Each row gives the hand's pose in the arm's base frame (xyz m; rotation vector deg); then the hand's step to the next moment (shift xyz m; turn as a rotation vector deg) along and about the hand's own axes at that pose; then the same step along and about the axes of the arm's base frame.
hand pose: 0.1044 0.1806 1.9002 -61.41 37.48 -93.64
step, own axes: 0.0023 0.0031 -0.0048 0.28 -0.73 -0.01
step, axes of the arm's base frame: -0.0030 -0.0036 -0.0040 -0.36 -0.03 0.69
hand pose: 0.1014 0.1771 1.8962 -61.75 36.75 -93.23
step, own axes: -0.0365 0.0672 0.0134 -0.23 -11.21 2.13
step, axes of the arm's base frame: 0.0451 0.0141 -0.0616 -3.27 4.05 10.16
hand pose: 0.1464 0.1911 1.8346 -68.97 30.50 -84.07
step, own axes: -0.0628 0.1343 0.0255 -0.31 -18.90 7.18
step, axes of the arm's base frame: 0.0757 0.0259 -0.1274 -2.34 7.77 18.52
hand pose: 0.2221 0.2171 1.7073 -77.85 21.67 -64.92
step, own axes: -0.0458 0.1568 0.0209 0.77 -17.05 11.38
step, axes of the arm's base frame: 0.0603 0.0201 -0.1519 2.22 8.95 18.32
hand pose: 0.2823 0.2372 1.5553 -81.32 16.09 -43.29
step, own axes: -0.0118 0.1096 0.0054 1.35 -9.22 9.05
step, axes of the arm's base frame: 0.0277 0.0083 -0.1065 3.63 6.53 10.63
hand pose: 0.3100 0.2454 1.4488 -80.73 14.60 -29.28
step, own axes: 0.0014 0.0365 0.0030 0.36 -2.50 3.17
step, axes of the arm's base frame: 0.0095 0.0048 -0.0351 1.31 2.40 2.99
